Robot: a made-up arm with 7 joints.
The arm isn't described. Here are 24 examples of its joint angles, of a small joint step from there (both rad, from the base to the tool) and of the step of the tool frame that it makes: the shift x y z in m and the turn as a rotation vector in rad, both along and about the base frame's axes.
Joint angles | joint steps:
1: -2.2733 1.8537 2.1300 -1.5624 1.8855 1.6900 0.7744 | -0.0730 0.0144 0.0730 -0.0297 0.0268 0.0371 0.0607
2: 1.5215 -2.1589 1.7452 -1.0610 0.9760 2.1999 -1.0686 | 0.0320 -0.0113 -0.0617 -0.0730 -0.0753 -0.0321 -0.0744
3: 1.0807 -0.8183 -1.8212 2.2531 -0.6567 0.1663 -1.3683 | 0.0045 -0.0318 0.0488 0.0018 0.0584 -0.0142 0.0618
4: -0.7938 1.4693 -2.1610 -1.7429 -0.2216 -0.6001 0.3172 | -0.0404 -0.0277 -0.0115 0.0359 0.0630 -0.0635 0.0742
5: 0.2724 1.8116 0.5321 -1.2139 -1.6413 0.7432 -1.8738 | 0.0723 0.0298 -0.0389 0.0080 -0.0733 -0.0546 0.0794
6: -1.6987 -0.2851 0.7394 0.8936 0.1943 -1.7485 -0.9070 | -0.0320 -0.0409 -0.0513 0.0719 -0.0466 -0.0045 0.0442
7: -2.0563 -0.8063 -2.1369 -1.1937 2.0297 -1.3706 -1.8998 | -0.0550 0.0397 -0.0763 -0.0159 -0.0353 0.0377 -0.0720
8: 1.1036 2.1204 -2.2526 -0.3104 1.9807 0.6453 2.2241 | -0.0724 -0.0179 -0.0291 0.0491 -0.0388 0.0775 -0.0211
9: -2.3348 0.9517 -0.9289 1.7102 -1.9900 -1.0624 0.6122 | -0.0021 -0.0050 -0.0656 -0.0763 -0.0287 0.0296 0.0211
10: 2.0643 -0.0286 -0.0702 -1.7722 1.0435 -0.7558 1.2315 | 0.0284 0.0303 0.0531 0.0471 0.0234 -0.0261 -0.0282
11: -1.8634 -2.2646 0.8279 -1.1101 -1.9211 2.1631 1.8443 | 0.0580 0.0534 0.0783 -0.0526 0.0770 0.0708 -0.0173
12: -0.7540 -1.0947 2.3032 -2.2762 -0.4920 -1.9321 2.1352 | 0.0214 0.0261 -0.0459 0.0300 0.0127 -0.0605 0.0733
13: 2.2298 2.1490 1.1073 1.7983 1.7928 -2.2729 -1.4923 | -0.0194 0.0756 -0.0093 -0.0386 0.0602 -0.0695 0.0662
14: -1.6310 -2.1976 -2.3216 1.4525 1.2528 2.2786 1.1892 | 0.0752 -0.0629 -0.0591 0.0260 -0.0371 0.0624 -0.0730
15: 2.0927 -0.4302 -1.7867 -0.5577 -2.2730 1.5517 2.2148 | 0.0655 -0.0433 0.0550 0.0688 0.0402 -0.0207 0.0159
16: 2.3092 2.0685 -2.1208 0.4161 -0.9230 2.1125 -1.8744 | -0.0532 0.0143 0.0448 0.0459 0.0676 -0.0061 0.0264
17: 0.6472 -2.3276 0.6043 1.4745 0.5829 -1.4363 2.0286 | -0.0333 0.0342 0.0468 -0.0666 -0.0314 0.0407 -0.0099
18: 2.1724 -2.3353 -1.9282 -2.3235 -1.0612 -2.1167 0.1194 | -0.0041 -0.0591 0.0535 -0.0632 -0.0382 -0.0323 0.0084
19: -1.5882 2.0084 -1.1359 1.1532 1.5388 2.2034 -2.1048 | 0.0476 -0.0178 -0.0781 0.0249 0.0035 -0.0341 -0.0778
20: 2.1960 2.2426 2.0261 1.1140 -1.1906 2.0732 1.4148 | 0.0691 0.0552 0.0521 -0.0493 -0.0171 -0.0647 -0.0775
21: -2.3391 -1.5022 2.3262 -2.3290 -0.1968 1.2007 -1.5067 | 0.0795 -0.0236 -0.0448 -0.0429 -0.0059 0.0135 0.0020
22: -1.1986 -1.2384 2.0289 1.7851 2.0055 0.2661 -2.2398 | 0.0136 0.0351 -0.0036 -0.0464 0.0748 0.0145 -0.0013
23: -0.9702 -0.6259 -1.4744 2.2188 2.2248 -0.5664 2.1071 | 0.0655 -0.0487 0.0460 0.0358 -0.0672 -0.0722 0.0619
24: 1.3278 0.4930 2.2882 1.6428 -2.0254 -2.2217 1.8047 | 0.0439 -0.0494 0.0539 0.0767 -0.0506 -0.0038 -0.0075
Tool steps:
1: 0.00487 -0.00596 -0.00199 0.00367 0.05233 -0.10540
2: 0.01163 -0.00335 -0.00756 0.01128 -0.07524 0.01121
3: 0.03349 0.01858 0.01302 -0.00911 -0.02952 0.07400
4: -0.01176 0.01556 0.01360 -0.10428 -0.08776 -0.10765
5: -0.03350 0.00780 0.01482 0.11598 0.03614 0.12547
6: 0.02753 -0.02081 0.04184 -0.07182 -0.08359 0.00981
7: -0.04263 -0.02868 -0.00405 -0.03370 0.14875 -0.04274
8: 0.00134 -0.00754 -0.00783 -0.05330 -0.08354 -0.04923
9: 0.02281 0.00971 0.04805 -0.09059 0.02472 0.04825
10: 0.03676 0.00304 0.01317 -0.03991 -0.06243 0.10675
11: 0.00492 0.01724 -0.01329 -0.07520 0.16576 0.09180
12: -0.01871 -0.00146 -0.00149 0.03877 -0.09039 0.00269
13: -0.01039 -0.01064 0.03996 0.06490 0.00989 0.09915
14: -0.01620 -0.00133 0.01493 -0.02522 -0.07652 0.03364
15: 0.00942 0.00964 0.00986 -0.01643 -0.02453 0.06908
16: -0.00284 -0.00763 -0.00127 0.04055 -0.04935 -0.06517
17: -0.02699 0.01822 -0.01624 -0.09560 -0.07865 0.06184
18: 0.03291 0.01102 0.02064 -0.04520 0.10001 -0.00947
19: 0.00155 0.01431 0.00006 0.09070 -0.05313 0.15698
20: -0.01343 0.03416 0.02885 0.12350 -0.00617 0.05629
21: -0.00037 0.01299 -0.00250 -0.01004 0.04020 0.03351
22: 0.02656 0.00358 -0.02192 0.01090 0.11336 0.01886
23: -0.01010 -0.00112 0.01043 0.06476 -0.07053 0.05721
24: -0.03072 -0.00274 0.01791 -0.00906 0.15165 0.00940
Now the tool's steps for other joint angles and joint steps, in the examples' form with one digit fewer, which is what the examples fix.
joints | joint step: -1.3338 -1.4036 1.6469 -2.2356 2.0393 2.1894 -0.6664 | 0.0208 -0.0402 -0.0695 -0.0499 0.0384 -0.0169 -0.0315
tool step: -0.0133 -0.0065 0.0020 -0.0575 0.0181 0.0046
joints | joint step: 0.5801 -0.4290 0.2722 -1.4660 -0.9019 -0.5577 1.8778 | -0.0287 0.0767 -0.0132 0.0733 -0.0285 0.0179 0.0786
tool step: -0.0014 0.0136 -0.0078 -0.0512 -0.0419 0.0944
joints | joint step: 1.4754 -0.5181 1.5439 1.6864 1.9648 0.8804 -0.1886 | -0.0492 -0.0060 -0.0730 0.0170 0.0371 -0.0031 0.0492
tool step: -0.0209 0.0452 -0.0024 0.0543 -0.0137 -0.0798
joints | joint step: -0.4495 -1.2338 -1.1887 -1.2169 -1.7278 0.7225 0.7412 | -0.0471 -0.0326 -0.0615 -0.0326 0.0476 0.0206 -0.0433
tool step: 0.0070 0.0549 0.0066 0.0887 0.0353 -0.1379
